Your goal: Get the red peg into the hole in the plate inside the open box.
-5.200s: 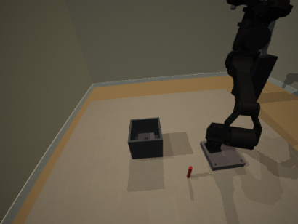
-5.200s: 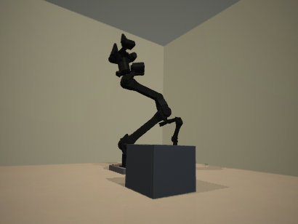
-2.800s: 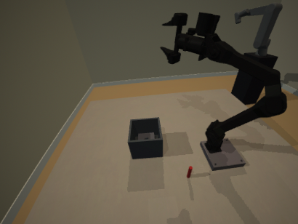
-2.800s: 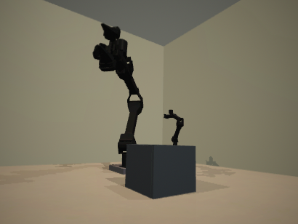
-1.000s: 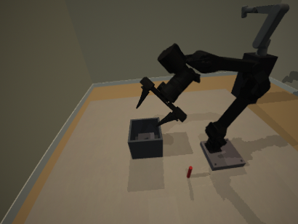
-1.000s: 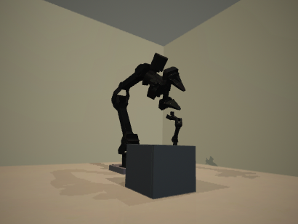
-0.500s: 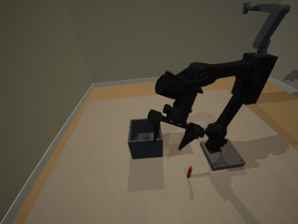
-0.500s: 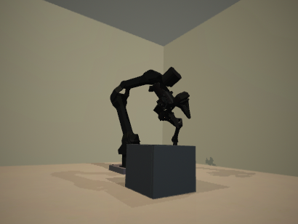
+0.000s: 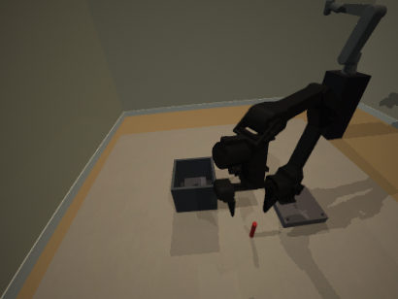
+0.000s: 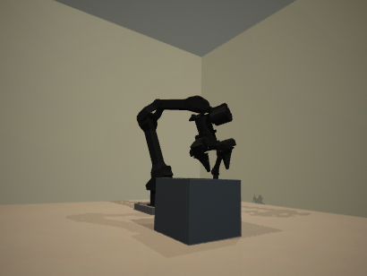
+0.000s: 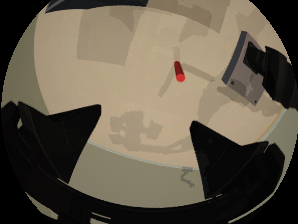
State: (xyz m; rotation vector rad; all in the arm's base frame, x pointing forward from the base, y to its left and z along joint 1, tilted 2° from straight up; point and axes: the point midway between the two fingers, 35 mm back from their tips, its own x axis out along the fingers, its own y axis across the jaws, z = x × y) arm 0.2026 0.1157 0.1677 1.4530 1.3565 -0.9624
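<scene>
Right now the red peg is 3 cm behind my gripper tip, 1 cm to the right of it and 13 cm below it. Also, from my gripper tip: grey plate 13 cm ahead, 22 cm to the right, 12 cm below.
</scene>
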